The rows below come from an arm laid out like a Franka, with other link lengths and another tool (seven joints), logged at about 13 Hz.
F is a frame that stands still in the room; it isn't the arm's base.
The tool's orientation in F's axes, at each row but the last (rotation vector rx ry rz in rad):
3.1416 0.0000 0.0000
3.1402 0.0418 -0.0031
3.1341 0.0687 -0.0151
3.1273 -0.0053 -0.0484
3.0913 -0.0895 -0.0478
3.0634 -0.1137 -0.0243
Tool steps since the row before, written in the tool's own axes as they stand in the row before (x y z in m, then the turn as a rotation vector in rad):
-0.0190 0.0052 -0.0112 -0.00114 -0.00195 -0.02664
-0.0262 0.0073 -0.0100 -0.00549 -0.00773 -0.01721
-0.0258 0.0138 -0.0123 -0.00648 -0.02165 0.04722
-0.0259 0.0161 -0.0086 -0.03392 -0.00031 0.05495
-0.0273 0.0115 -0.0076 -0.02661 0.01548 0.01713
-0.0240 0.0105 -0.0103 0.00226 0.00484 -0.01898
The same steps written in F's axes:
-0.0190 -0.0052 0.0112 -0.00114 0.00195 0.02664
-0.0260 -0.0080 0.0101 -0.00566 0.00760 0.01721
-0.0251 -0.0148 0.0126 -0.00787 0.02102 -0.04729
-0.0257 -0.0159 0.0096 -0.03560 -0.00033 -0.05387
-0.0277 -0.0095 0.0090 -0.02799 -0.01469 -0.01555
-0.0245 -0.0079 0.0114 0.00225 -0.00355 0.01926

